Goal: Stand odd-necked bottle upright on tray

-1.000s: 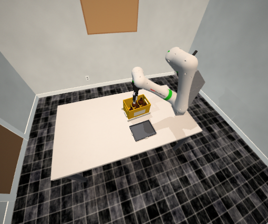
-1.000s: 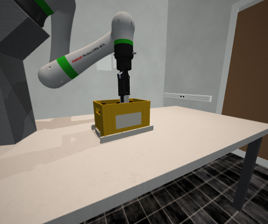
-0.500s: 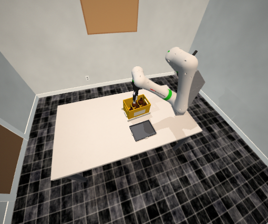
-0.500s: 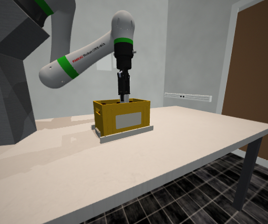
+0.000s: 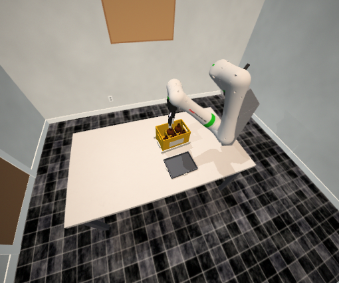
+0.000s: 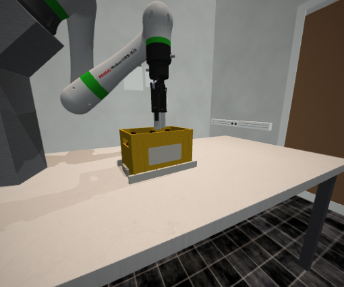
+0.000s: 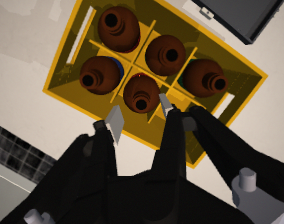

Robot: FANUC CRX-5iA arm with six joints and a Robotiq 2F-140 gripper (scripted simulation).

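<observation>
Now: hand 1 cm short of the crate, 4 cm to the right of it and 13 cm above it. Also, from my hand: brown bottle (2 cm ahead, 8 cm to the left, 13 cm below); then dark grey tray (12 cm ahead, 30 cm to the left, 20 cm below).
</observation>
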